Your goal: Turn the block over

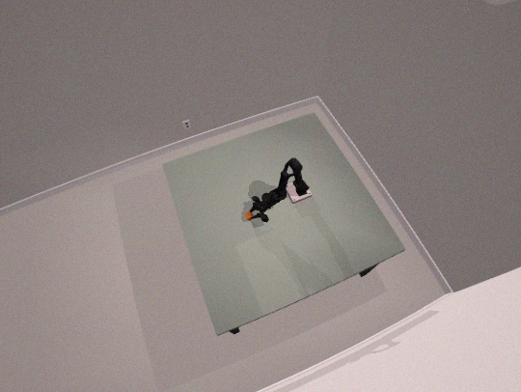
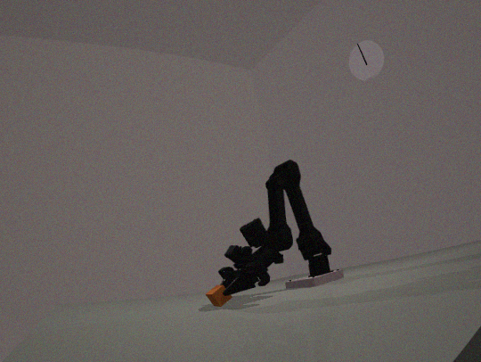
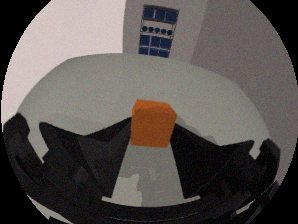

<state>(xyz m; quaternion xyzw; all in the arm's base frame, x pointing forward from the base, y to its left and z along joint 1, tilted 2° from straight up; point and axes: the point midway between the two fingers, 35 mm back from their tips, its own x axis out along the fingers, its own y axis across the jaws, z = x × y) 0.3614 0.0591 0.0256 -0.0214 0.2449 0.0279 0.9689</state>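
My gripper tip is 1 cm above the orange block.
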